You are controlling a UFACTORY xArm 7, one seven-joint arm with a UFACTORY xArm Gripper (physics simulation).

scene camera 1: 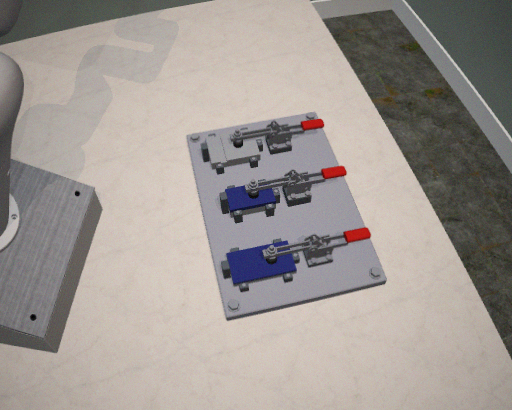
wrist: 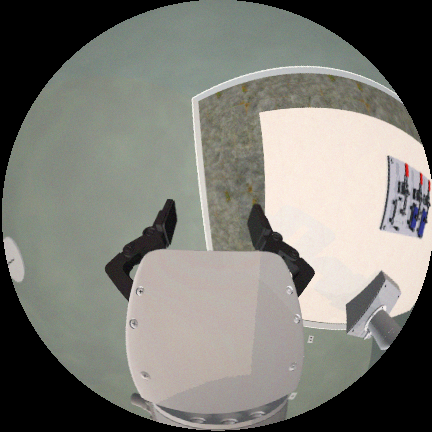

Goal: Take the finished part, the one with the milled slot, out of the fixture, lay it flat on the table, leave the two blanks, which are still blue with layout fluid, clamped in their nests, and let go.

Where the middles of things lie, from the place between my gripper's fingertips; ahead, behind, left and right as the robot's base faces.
Labels:
I see my gripper 4 cm past the finished part (scene camera 1: 221,150), 48 cm to the left of it and 28 cm above it. Round my hand: fixture plate (scene camera 1: 332,210) 59 cm to the right, 30 cm below.

